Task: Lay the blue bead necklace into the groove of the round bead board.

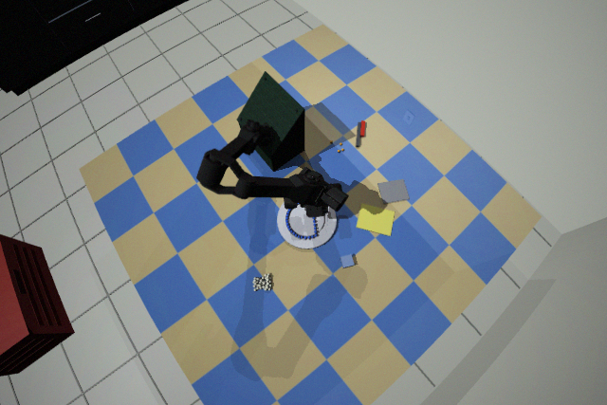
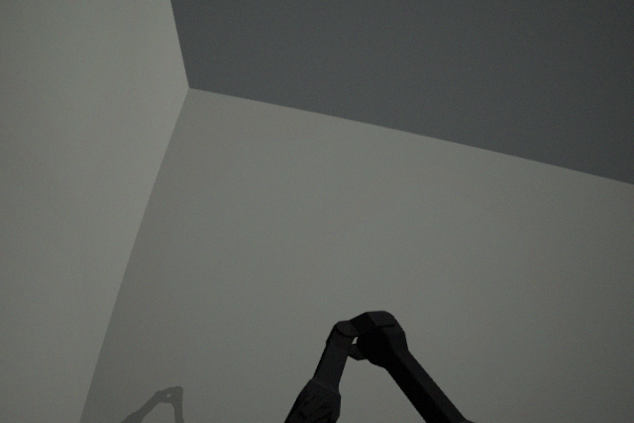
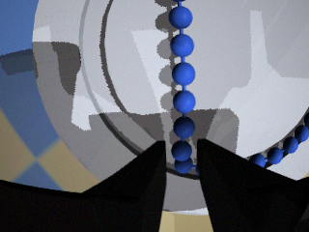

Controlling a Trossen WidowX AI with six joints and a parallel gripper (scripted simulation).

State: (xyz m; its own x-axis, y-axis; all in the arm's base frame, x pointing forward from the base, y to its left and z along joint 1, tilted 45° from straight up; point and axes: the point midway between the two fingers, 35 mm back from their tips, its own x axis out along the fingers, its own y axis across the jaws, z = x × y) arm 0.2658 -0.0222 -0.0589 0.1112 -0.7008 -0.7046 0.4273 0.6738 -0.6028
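Right now the round white bead board is 4 cm to the right of my gripper tip, 3 cm ahead of it and 1 cm below it. The rest, counted from my gripper tip: small blue cube 22 cm ahead, 1 cm to the right, 1 cm below; grey square 28 cm to the left, 11 cm ahead, 1 cm below; yellow pad 16 cm to the left, 16 cm ahead, 1 cm below.
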